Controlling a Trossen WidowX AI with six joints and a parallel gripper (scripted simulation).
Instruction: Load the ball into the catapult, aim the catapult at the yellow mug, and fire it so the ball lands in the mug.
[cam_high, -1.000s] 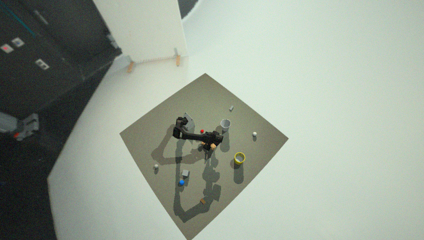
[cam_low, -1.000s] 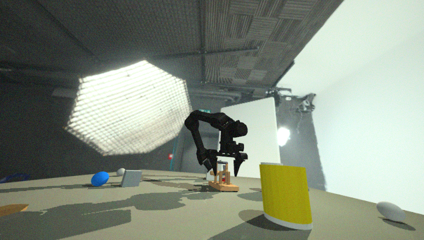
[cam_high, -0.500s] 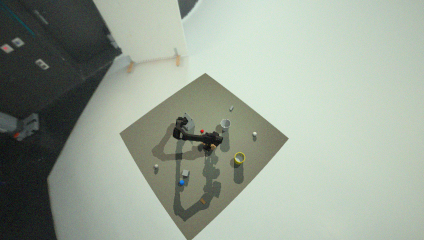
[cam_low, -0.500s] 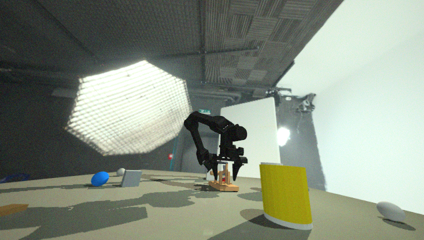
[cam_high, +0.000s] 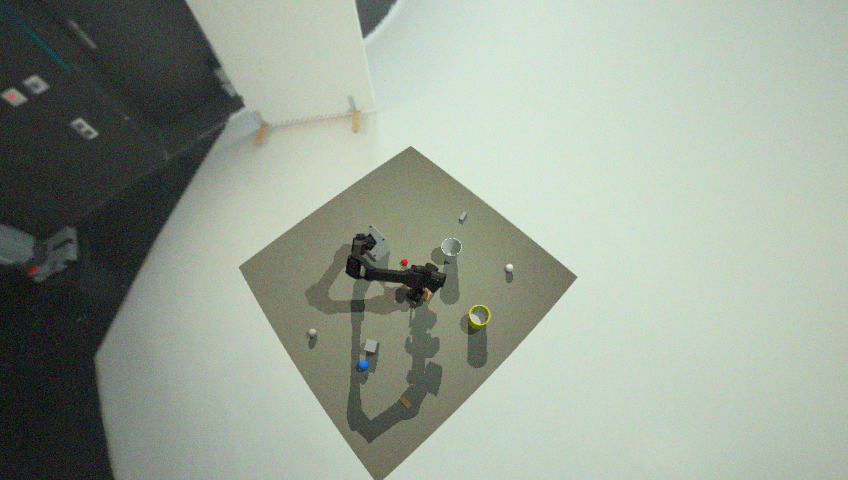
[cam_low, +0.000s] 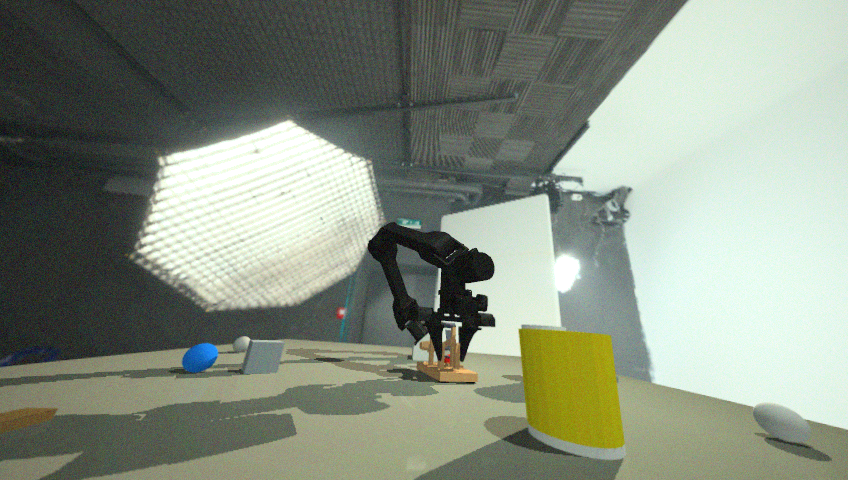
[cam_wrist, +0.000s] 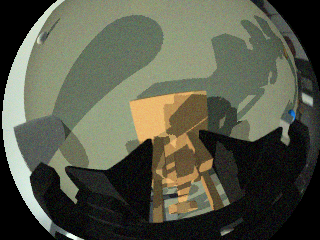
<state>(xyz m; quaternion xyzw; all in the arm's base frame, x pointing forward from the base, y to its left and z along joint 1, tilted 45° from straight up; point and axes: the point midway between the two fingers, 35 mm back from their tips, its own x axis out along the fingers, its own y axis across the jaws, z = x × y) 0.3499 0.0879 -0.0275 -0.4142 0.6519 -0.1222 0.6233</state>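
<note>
Right now the red ball is 18 cm behind my gripper tip and 2 cm below it. Also, from my gripper tip: grey mug: 6 cm behind, 21 cm to the left; then yellow mug: 27 cm ahead, 11 cm to the left; then wooden catapult: 6 cm behind, 2 cm to the right, 2 cm above.
</note>
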